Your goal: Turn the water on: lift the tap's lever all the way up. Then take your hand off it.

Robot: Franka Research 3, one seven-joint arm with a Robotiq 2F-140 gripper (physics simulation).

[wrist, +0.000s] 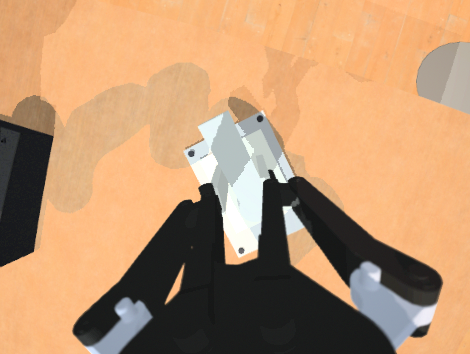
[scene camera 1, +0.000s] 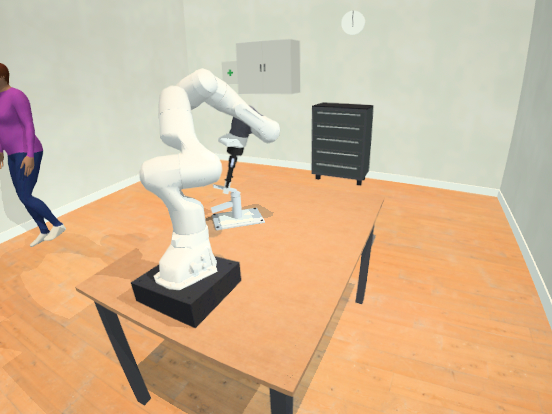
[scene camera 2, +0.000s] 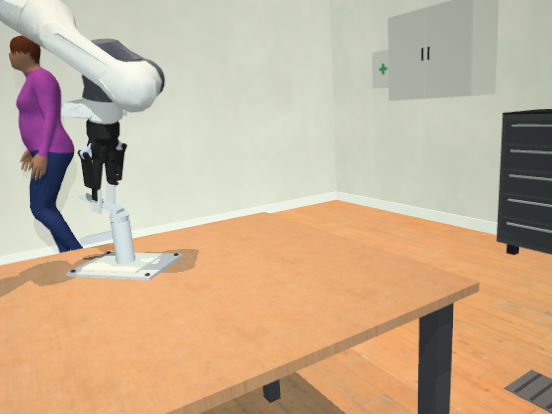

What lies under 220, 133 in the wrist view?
A flat lever.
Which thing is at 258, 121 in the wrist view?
A square base plate.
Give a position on a square base plate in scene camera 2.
149, 272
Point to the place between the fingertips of the gripper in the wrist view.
At 241, 170
